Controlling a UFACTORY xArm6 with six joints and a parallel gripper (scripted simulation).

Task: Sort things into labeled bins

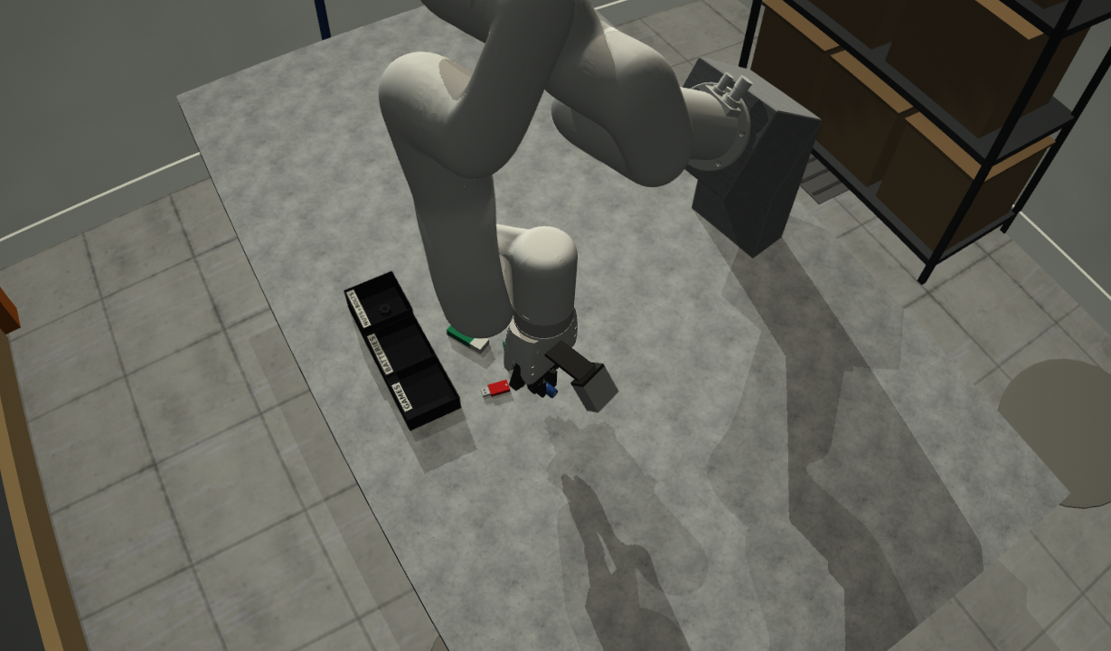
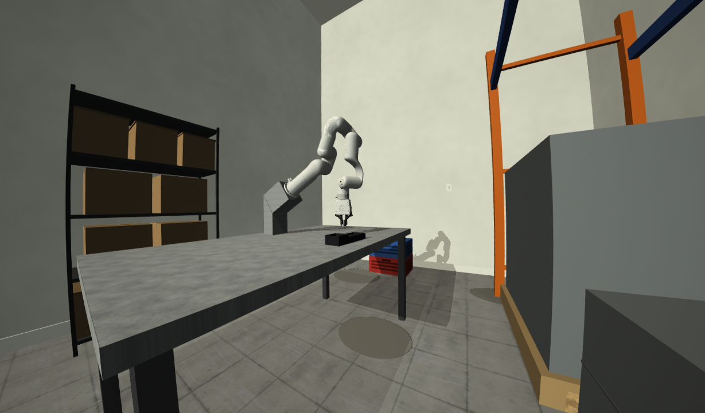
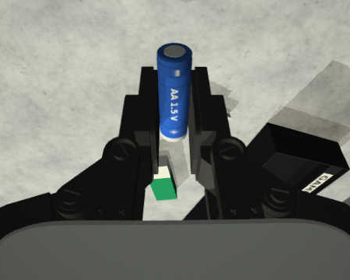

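The black three-compartment bin is 15 cm ahead of my hand, 17 cm to the right of it and 6 cm below it. Also, from my hand: blue battery 2 cm below; red USB stick 5 cm ahead, 6 cm to the right, 8 cm below; green battery 10 cm to the right, 7 cm below.
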